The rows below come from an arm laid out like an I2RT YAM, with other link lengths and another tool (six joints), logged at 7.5 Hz.
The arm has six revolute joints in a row. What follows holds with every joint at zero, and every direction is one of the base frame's. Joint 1 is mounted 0.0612 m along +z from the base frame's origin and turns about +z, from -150 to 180 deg. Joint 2 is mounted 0.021 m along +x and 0.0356 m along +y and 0.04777 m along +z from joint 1 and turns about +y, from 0 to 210 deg. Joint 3 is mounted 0.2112 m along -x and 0.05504 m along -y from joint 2 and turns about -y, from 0 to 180 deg. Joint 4 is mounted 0.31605 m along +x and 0.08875 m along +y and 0.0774 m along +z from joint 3 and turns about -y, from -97 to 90 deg. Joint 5 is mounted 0.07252 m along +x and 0.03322 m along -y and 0.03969 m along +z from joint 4 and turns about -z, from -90 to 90 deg. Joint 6 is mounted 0.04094 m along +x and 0.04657 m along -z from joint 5 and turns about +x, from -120 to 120 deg. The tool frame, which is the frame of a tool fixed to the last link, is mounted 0.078 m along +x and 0.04 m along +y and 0.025 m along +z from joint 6; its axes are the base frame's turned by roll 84.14, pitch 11.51 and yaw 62.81 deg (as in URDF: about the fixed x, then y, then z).
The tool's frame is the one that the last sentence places.
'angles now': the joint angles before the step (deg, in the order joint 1, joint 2, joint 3, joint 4, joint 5, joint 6). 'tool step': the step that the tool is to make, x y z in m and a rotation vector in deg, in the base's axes. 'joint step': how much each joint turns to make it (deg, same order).
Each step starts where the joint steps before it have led.
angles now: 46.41 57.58 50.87 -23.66 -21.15 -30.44
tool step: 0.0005 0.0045 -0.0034 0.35 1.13 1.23
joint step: 0.03 1.73 0.45 0.87 -1.57 0.33
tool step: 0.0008 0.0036 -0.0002 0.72 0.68 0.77
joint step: 0.01 1.18 0.42 1.01 -1.15 0.51
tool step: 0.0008 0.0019 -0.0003 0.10 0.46 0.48
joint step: -0.04 0.88 0.53 0.14 -0.66 0.09
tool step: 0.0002 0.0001 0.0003 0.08 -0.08 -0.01
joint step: -0.01 0.01 0.01 0.11 0.00 0.00
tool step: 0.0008 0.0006 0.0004 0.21 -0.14 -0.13
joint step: 0.00 0.10 0.01 0.38 0.09 0.11
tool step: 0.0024 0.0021 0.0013 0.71 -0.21 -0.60
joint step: 0.05 0.29 0.00 1.22 0.40 0.68
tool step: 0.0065 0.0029 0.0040 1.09 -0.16 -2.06
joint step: -0.05 0.46 0.34 1.68 1.46 1.66
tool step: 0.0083 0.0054 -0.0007 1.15 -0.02 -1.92
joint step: 0.01 1.43 0.17 2.74 1.36 1.69
